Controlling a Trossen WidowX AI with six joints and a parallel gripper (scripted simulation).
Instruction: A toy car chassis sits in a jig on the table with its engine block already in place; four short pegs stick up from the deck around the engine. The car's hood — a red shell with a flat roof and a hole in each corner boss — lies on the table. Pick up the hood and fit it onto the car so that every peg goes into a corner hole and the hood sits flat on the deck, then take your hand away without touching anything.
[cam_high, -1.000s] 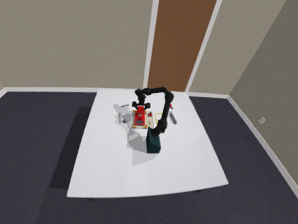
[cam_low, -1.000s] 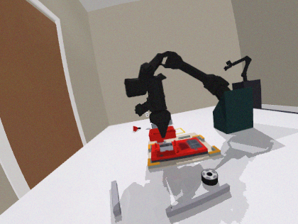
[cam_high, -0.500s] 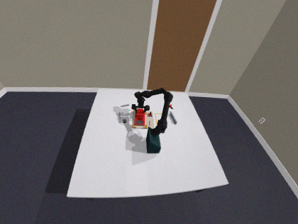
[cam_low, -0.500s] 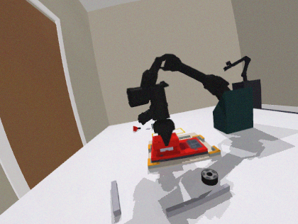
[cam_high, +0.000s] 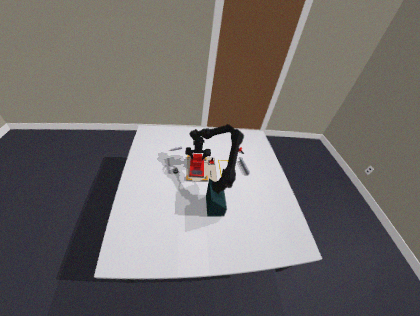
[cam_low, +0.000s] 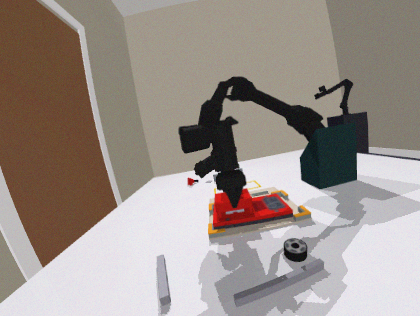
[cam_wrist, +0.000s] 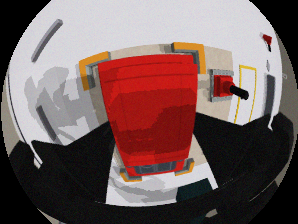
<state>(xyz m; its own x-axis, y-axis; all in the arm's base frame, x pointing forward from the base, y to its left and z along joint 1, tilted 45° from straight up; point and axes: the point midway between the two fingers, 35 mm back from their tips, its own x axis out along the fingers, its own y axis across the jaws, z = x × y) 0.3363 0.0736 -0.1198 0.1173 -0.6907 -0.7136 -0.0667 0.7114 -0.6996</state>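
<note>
My gripper tip is 30 mm above the grey engine block. Round my gripper tip: black wheel 150 mm to the left, 100 mm behind, 40 mm below; then red hood 10 mm above.
</note>
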